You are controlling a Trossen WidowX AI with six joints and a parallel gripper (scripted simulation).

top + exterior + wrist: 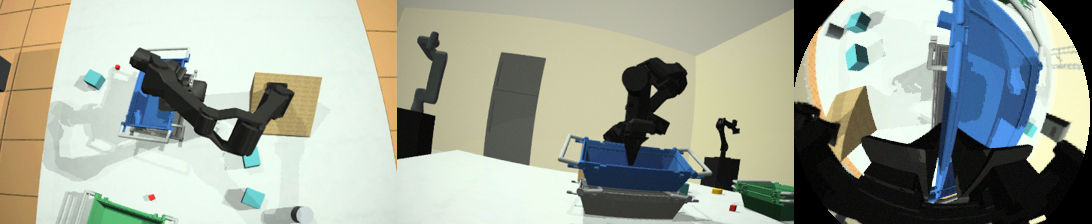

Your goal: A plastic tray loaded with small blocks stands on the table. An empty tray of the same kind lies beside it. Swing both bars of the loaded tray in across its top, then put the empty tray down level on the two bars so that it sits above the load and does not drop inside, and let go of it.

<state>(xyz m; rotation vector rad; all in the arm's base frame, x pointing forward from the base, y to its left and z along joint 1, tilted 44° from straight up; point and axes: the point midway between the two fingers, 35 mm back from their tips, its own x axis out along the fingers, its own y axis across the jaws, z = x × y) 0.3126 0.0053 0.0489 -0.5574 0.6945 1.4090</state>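
The blue tray lies 7 cm ahead of my gripper tip, 1 cm to the right of it and 1 cm above it. From my gripper tip the other things lie so: grey cylinder: 42 cm behind, 34 cm to the left, 8 cm below.
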